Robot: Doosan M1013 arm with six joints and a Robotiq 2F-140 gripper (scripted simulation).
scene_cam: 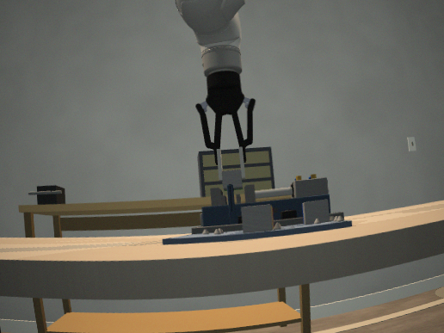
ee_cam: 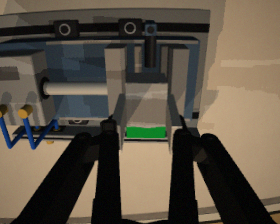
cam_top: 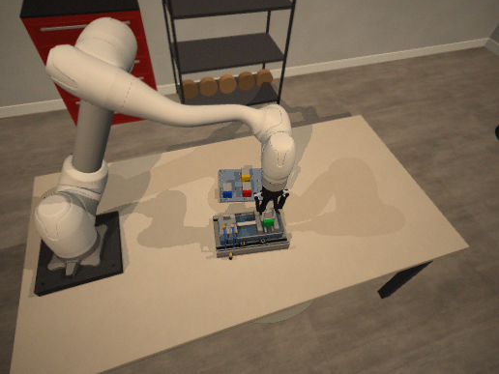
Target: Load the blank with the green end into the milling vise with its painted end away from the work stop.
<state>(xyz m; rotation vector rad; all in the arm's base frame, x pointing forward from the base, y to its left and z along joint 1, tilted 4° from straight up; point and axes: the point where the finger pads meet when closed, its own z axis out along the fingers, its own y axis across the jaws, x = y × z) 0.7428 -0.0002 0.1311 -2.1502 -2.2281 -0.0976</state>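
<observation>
Now: hand 30 mm above the green-ended blank. Also, from my hand: work stop rod: 60 mm below, 50 mm to the left; fixed jaw: 70 mm below, 30 mm ahead, 10 mm to the left; moving jaw: 70 mm below, 30 mm behind.
</observation>
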